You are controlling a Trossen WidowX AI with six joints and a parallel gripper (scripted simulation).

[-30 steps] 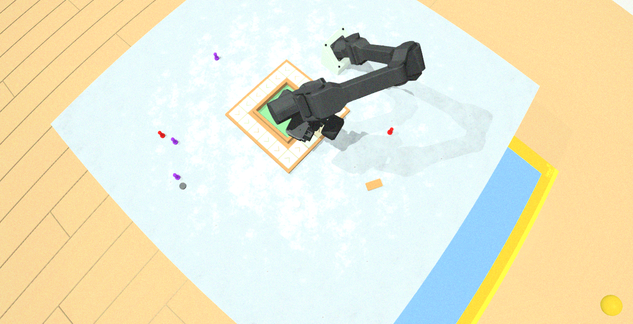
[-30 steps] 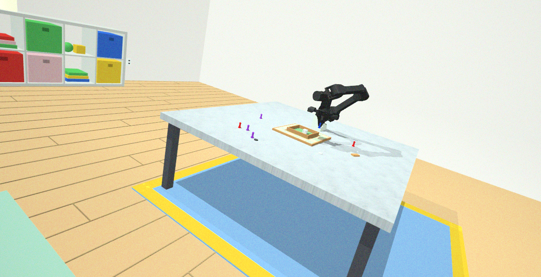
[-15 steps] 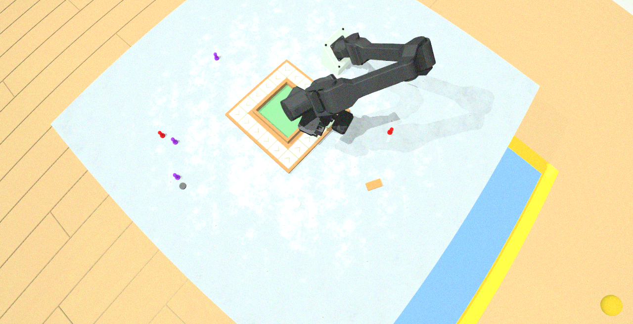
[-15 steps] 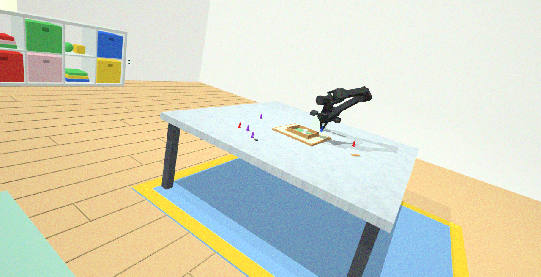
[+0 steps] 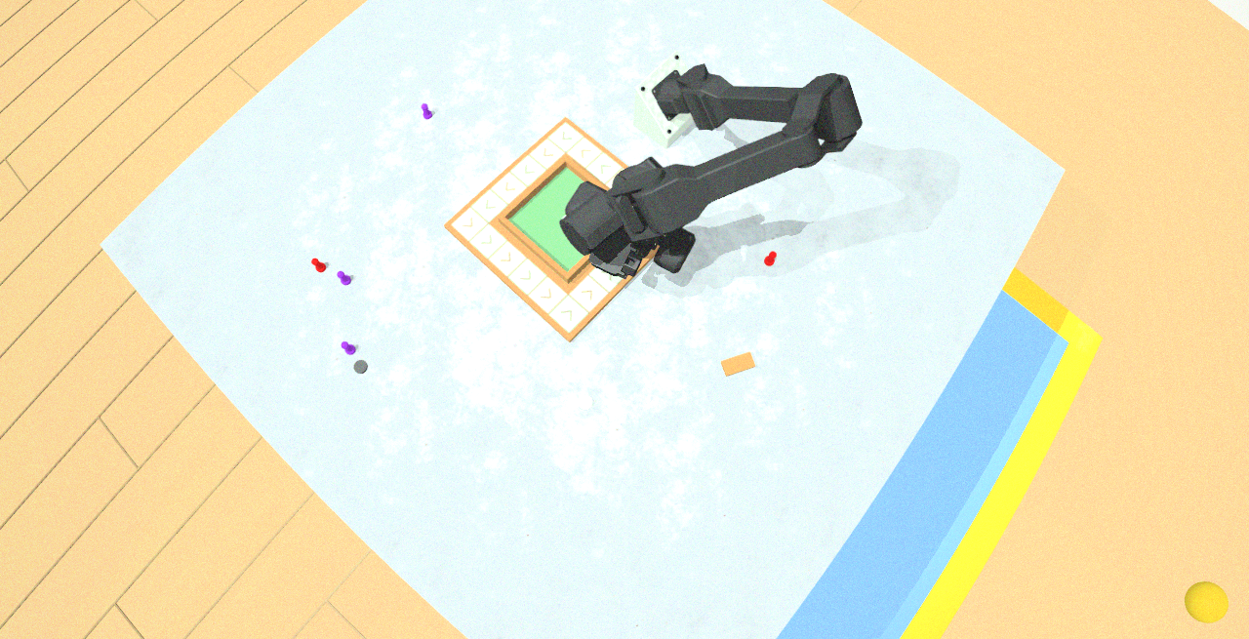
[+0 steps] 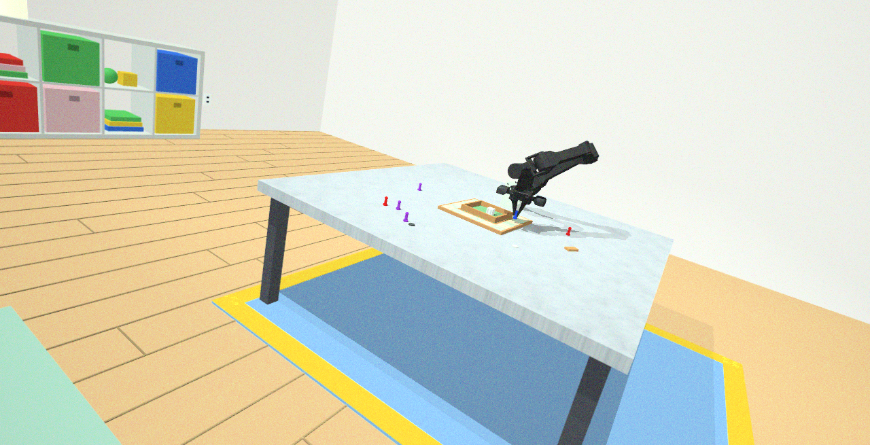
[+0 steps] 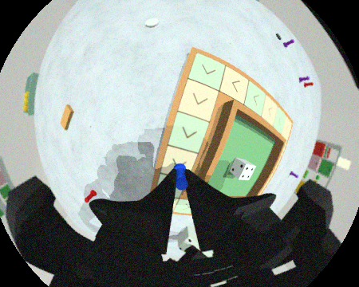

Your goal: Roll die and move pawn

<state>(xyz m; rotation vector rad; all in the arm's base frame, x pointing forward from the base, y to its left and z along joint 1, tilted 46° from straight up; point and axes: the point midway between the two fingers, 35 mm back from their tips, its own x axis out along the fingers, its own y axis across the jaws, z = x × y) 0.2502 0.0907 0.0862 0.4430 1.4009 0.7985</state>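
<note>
My gripper tip is 1 cm below the blue pawn. Also, from my gripper tip: green dice tray 2 cm ahead, 11 cm to the right, 3 cm below; then orange tile 2 cm ahead, 24 cm to the left, 3 cm below; then white die 2 cm ahead, 10 cm to the right, 1 cm below.
</note>
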